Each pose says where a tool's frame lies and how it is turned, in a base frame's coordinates. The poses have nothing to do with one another.
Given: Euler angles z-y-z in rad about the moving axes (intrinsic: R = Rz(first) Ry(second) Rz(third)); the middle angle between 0 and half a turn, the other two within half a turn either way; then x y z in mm.
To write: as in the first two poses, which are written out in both.
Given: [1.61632 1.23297 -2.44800 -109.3 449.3 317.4]
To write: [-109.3 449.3 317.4 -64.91 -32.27 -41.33]
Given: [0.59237 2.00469 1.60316 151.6 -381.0 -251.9]
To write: [151.6 -381.0 -251.9 63.81 115.31 74.94]
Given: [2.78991 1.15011 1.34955 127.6 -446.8 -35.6]
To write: [127.6 -446.8 -35.6 51.95 -59.22 -106.73]
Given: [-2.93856 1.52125 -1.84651 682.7 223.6 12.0]
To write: [682.7 223.6 12.0 -48.96 -80.56 67.46]
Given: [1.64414 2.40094 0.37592 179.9 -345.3 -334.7]
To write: [179.9 -345.3 -334.7 -88.82 120.77 49.29]
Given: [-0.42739 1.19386 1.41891 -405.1 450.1 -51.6]
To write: [-405.1 450.1 -51.6 56.61 42.83 49.69]
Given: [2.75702 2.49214 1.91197 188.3 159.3 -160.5]
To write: [188.3 159.3 -160.5 61.56 -136.93 -36.50]
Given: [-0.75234 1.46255 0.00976 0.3 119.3 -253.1]
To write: [0.3 119.3 -253.1 31.78 79.32 -34.55]
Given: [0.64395 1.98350 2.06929 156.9 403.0 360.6]
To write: [156.9 403.0 360.6 91.82 106.25 89.72]
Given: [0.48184 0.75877 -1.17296 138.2 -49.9 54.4]
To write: [138.2 -49.9 54.4 -32.62 29.99 -37.65]
